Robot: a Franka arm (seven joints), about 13 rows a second.
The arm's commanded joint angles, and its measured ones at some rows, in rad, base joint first. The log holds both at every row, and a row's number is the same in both.
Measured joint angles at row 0: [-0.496 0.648 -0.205 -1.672 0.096 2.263 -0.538]
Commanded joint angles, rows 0 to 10: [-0.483 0.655 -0.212 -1.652 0.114 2.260 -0.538]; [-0.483 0.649 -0.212 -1.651 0.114 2.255 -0.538]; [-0.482 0.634 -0.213 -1.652 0.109 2.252 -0.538]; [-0.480 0.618 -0.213 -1.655 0.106 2.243 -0.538]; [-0.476 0.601 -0.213 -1.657 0.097 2.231 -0.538]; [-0.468 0.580 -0.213 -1.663 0.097 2.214 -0.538]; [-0.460 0.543 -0.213 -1.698 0.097 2.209 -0.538]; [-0.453 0.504 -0.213 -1.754 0.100 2.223 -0.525]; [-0.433 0.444 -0.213 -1.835 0.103 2.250 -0.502]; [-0.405 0.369 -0.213 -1.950 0.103 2.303 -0.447]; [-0.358 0.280 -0.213 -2.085 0.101 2.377 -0.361]
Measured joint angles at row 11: [-0.431 0.473 -0.207 -1.814 0.098 2.267 -0.467]
